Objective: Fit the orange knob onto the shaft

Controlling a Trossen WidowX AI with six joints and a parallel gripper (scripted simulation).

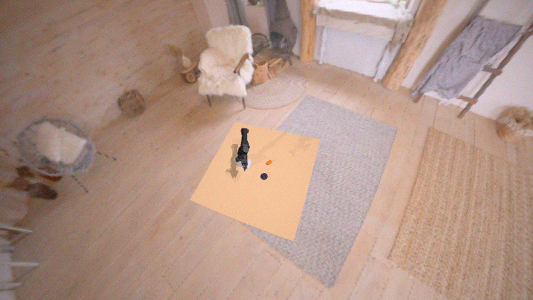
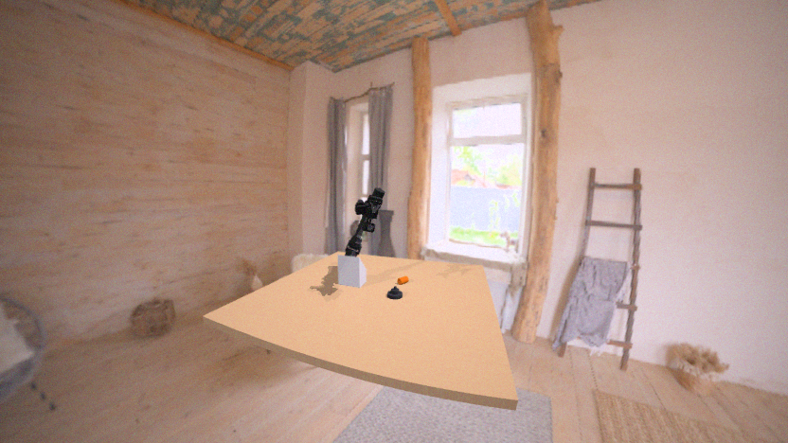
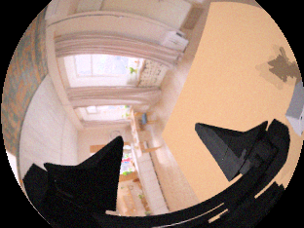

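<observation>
The orange knob is 410 mm below my gripper tip, 340 mm to the left of it and 110 mm ahead of it. Round my gripper tip: dark round pedestal: 400 mm below, 150 mm to the left, 100 mm ahead.
</observation>
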